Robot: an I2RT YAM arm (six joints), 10 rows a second.
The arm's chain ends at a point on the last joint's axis. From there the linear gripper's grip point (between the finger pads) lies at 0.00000 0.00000 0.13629 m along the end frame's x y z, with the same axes.
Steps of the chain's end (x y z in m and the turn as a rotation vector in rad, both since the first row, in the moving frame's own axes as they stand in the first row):
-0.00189, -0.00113, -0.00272, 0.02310, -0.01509, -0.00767
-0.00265, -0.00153, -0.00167, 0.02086, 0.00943, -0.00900
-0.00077, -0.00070, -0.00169, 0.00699, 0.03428, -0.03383
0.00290, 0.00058, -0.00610, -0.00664, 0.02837, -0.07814
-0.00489, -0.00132, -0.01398, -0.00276, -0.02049, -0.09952
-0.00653, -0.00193, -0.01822, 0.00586, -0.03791, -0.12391
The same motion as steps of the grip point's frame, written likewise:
-0.00396, -0.00427, -0.00277, 0.02310, -0.01509, -0.00767
-0.00138, -0.00438, -0.00171, 0.02086, 0.00943, -0.00900
0.00388, -0.00173, -0.00177, 0.00699, 0.03428, -0.03383
0.00680, 0.00133, -0.00616, -0.00664, 0.02837, -0.07814
-0.00766, -0.00081, -0.01401, -0.00276, -0.02049, -0.09952
-0.01173, -0.00241, -0.01832, 0.00586, -0.03791, -0.12391

